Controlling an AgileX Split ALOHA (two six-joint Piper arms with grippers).
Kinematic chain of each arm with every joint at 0, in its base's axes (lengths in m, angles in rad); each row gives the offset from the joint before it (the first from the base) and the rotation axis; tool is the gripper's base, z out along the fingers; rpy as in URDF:
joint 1: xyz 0 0 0.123 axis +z
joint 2: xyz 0 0 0 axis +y
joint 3: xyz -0.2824 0 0.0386 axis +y
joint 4: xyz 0.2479 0 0.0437 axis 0.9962 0 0.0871
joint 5: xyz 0 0 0 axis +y
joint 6: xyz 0.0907 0 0.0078 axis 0.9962 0 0.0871
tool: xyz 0 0 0 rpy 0 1.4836 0
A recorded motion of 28 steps. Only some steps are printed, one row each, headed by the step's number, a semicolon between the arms.
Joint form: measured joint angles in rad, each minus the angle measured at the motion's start. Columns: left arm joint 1, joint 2, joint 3, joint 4, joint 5, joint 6; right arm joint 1, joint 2, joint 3, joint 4, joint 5, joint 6.
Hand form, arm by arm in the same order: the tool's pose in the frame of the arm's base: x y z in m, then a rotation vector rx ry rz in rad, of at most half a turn. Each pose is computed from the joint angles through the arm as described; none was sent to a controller.
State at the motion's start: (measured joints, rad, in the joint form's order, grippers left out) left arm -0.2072 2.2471 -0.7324 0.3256 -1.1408 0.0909; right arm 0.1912 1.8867 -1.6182 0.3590 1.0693 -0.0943
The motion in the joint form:
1: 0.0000 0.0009 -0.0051 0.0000 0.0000 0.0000; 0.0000 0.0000 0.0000 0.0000 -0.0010 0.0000
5: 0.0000 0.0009 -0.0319 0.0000 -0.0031 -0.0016; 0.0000 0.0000 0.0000 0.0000 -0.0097 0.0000
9: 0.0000 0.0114 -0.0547 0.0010 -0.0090 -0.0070; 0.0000 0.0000 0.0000 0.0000 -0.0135 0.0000
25: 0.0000 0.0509 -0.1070 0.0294 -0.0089 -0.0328; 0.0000 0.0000 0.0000 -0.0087 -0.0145 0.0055
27: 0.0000 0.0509 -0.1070 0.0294 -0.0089 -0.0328; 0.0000 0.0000 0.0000 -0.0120 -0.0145 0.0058
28: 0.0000 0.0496 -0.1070 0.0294 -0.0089 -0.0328; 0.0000 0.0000 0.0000 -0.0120 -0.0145 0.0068
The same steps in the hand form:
1: 0.3358 -0.0976 0.0479 0.6015 1.7692 -0.2599; 0.3919 0.1044 0.2744 -0.2269 2.7881 0.5048
5: 0.3429 -0.0992 0.0521 0.5962 1.7404 -0.2575; 0.3926 0.1044 0.2746 -0.2240 2.7798 0.5035
9: 0.3482 -0.1004 0.0523 0.5896 1.7241 -0.2610; 0.3930 0.1044 0.2747 -0.2227 2.7762 0.5029
25: 0.3576 -0.1047 0.0457 0.5948 1.7134 -0.2920; 0.3931 0.1038 0.2745 -0.2192 2.7777 0.4925
27: 0.3576 -0.1047 0.0457 0.5948 1.7134 -0.2920; 0.3932 0.1036 0.2744 -0.2205 2.7781 0.4882
28: 0.3577 -0.1047 0.0462 0.5947 1.7121 -0.2918; 0.3932 0.1036 0.2744 -0.2191 2.7783 0.4884

